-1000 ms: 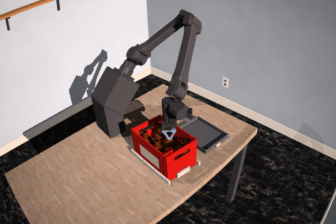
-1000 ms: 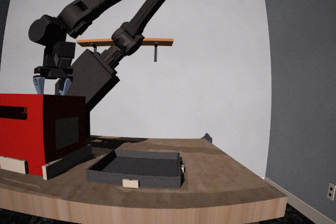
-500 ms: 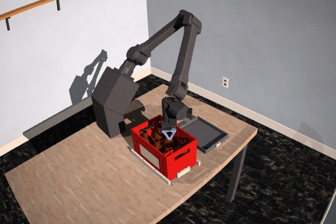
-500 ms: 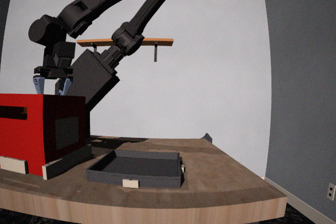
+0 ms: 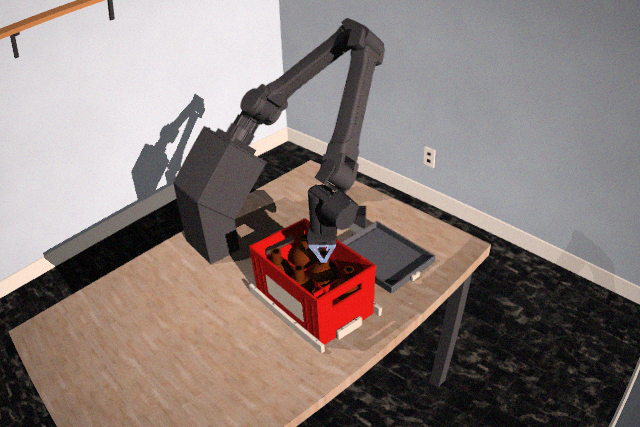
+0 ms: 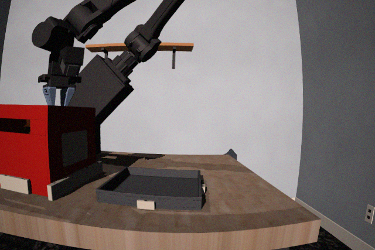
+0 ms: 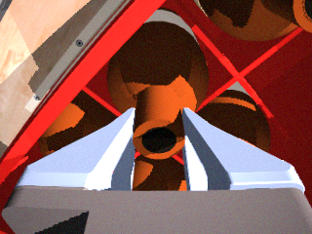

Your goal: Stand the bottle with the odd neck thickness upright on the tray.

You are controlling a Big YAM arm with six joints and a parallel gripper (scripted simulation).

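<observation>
Now: hand 7 cm above the red crate, 4 cm to the left of it and 1 cm past it. Round my hand: dark grey tray (23 cm to the left, 14 cm below, 1 cm ahead).
</observation>
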